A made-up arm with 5 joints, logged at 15 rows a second.
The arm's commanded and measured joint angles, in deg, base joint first. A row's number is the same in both.
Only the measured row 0 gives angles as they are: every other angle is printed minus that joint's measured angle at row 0.
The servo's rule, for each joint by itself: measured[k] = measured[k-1] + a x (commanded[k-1-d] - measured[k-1]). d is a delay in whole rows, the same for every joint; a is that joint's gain. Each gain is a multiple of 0.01, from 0.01 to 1. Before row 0 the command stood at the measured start. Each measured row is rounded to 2 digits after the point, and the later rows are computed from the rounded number. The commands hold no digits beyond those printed.
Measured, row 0: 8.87 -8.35 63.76 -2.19 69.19
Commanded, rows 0 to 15: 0.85 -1.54 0.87 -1.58 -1.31; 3.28 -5.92 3.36 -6.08 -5.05; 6.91 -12.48 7.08 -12.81 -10.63; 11.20 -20.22 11.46 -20.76 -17.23; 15.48 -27.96 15.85 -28.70 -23.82; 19.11 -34.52 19.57 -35.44 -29.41; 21.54 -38.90 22.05 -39.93 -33.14; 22.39 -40.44 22.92 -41.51 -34.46; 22.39 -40.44 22.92 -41.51 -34.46; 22.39 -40.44 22.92 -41.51 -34.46; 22.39 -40.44 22.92 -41.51 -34.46; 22.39 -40.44 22.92 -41.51 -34.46; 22.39 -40.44 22.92 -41.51 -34.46; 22.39 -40.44 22.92 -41.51 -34.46; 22.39 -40.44 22.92 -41.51 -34.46; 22.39 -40.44 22.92 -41.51 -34.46
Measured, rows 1 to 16: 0.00 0.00 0.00 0.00 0.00; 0.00 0.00 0.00 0.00 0.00; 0.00 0.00 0.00 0.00 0.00; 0.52 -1.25 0.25 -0.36 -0.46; 2.20 -5.03 1.15 -1.68 -2.07; 5.07 -11.06 2.87 -4.24 -5.07; 8.81 -18.48 5.36 -8.04 -9.33; 12.88 -26.16 8.40 -12.79 -14.40; 16.68 -32.93 11.64 -18.00 -19.65; 19.64 -37.77 14.66 -23.04 -24.37; 21.32 -39.93 17.06 -27.29 -27.90; 21.97 -40.34 18.76 -30.56 -30.20; 22.23 -40.42 19.97 -33.08 -31.69; 22.33 -40.44 20.83 -35.02 -32.66; 22.37 -40.44 21.44 -36.51 -33.29; 22.38 -40.44 21.87 -37.66 -33.70
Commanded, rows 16 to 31: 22.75 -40.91 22.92 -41.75 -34.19; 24.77 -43.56 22.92 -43.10 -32.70; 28.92 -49.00 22.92 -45.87 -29.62; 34.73 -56.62 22.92 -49.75 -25.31; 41.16 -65.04 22.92 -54.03 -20.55; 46.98 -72.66 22.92 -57.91 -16.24; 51.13 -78.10 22.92 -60.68 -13.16; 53.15 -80.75 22.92 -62.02 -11.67; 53.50 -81.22 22.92 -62.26 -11.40; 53.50 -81.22 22.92 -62.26 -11.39; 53.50 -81.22 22.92 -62.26 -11.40; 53.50 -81.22 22.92 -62.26 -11.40; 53.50 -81.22 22.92 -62.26 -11.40; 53.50 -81.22 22.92 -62.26 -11.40; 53.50 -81.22 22.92 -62.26 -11.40; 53.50 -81.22 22.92 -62.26 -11.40
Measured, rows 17 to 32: 22.39 -40.44 22.17 -38.55 -33.97; 22.39 -40.44 22.39 -39.23 -34.14; 22.39 -40.44 22.54 -39.75 -34.25; 22.61 -40.82 22.65 -40.21 -34.23; 23.93 -43.04 22.73 -40.87 -33.69; 26.97 -47.87 22.79 -42.02 -32.27; 31.70 -54.96 22.83 -43.80 -29.83; 37.47 -63.12 22.86 -46.15 -26.58; 43.27 -70.85 22.88 -48.85 -22.96; 48.06 -76.72 22.89 -51.57 -19.53; 51.16 -79.98 22.90 -53.97 -16.78; 52.59 -80.98 22.91 -55.88 -14.90; 53.15 -81.17 22.91 -57.35 -13.67; 53.36 -81.21 22.91 -58.48 -12.88; 53.45 -81.22 22.91 -59.35 -12.36; 53.48 -81.22 22.91 -60.02 -12.02
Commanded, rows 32 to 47: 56.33 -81.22 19.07 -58.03 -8.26; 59.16 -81.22 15.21 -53.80 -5.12; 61.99 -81.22 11.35 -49.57 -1.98; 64.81 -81.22 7.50 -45.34 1.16; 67.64 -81.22 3.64 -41.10 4.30; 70.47 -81.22 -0.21 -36.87 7.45; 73.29 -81.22 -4.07 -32.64 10.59; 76.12 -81.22 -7.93 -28.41 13.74; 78.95 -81.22 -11.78 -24.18 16.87; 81.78 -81.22 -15.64 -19.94 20.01; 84.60 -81.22 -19.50 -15.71 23.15; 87.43 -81.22 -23.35 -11.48 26.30; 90.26 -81.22 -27.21 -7.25 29.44; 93.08 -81.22 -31.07 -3.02 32.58; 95.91 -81.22 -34.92 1.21 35.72; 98.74 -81.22 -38.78 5.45 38.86
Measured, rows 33 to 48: 53.49 -81.22 22.91 -60.54 -11.80; 53.50 -81.22 22.91 -60.94 -11.66; 53.50 -81.22 22.91 -61.24 -11.57; 55.23 -81.22 21.80 -60.50 -10.41; 57.63 -81.22 19.89 -58.96 -8.56; 60.29 -81.22 17.41 -56.80 -6.26; 63.05 -81.22 14.54 -54.16 -3.66; 65.85 -81.22 11.38 -51.16 -0.87; 68.67 -81.22 8.02 -47.87 2.04; 71.49 -81.22 4.51 -44.37 5.03; 74.31 -81.22 0.90 -40.70 8.08; 77.14 -81.22 -2.78 -36.90 11.16; 79.97 -81.22 -6.51 -33.00 14.26; 82.79 -81.22 -10.28 -29.02 17.37; 85.62 -81.22 -14.07 -24.99 20.50; 88.45 -81.22 -17.88 -20.91 23.63
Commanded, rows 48 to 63: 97.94 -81.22 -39.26 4.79 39.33; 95.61 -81.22 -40.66 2.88 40.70; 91.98 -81.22 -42.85 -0.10 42.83; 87.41 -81.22 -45.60 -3.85 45.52; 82.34 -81.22 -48.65 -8.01 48.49; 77.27 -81.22 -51.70 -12.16 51.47; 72.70 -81.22 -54.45 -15.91 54.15; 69.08 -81.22 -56.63 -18.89 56.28; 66.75 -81.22 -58.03 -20.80 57.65; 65.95 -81.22 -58.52 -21.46 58.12; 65.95 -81.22 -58.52 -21.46 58.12; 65.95 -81.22 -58.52 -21.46 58.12; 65.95 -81.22 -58.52 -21.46 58.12; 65.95 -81.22 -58.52 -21.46 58.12; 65.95 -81.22 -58.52 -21.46 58.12; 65.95 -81.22 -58.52 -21.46 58.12
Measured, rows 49 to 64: 91.27 -81.22 -21.71 -16.80 26.76; 94.10 -81.22 -25.54 -12.66 29.90; 96.93 -81.22 -29.38 -8.49 33.04; 97.55 -81.22 -32.25 -5.44 35.24; 96.37 -81.22 -34.69 -3.53 37.15; 93.69 -81.22 -37.06 -2.74 39.14; 89.86 -81.22 -39.54 -3.00 41.37; 85.27 -81.22 -42.18 -4.15 43.86; 80.39 -81.22 -44.94 -5.99 46.52; 75.70 -81.22 -47.70 -8.27 49.19; 71.66 -81.22 -50.29 -10.71 51.67; 68.66 -81.22 -52.53 -13.03 53.76; 67.01 -81.22 -54.27 -14.97 55.29; 66.36 -81.22 -55.50 -16.46 56.28; 66.11 -81.22 -56.38 -17.61 56.92; 66.01 -81.22 -57.00 -18.50 57.34
